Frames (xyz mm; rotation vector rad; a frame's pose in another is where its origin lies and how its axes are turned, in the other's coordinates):
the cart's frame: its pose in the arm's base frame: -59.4 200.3 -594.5 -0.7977 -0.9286 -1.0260
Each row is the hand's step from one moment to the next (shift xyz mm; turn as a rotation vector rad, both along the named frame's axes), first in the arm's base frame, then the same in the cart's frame.
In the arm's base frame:
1: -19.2 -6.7 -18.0 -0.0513 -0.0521 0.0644
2: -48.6 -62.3 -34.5 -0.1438 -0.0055 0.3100
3: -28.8 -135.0 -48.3 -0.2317 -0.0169 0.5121
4: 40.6 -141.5 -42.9 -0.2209 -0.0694 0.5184
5: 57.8 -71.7 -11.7 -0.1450 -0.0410 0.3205
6: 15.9 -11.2 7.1 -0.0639 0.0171 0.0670
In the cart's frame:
1: -18.5 -18.1 -8.2 0.0648 -0.0724 -0.0075
2: -21.1 -61.7 -56.4 0.2511 -0.1729 0.1545
3: -4.1 -64.7 -131.1 0.4189 -0.2826 0.2468
4: 18.9 -2.2 -152.1 0.4452 -0.2900 0.2002
5: 27.3 32.7 -82.5 0.2726 -0.1866 0.1276
6: 14.0 10.5 -11.1 0.0404 -0.0624 0.0578

